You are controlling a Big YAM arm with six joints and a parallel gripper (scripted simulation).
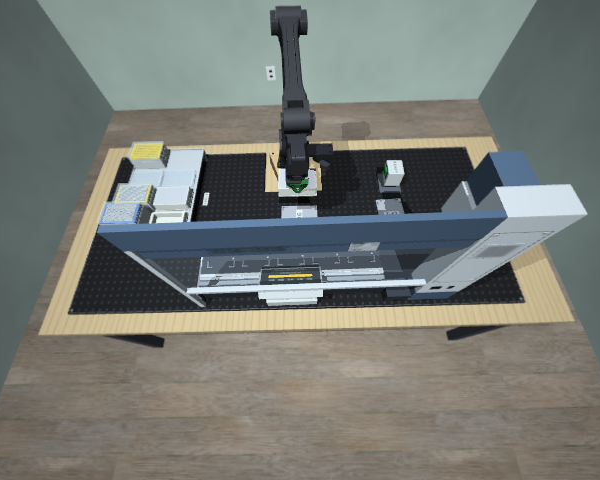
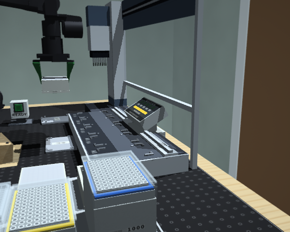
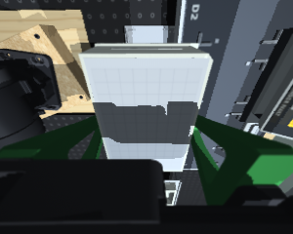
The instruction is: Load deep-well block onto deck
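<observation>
Now: hand 230 mm above the regrip nest. From my hand the other things lie so: blue gantry beam 340 mm ahead, 70 mm to the left, 280 mm above; then flat grey plate 60 mm behind, 370 mm to the left, 220 mm below; then ready key 210 mm behind, 320 mm to the left, 150 mm below.
</observation>
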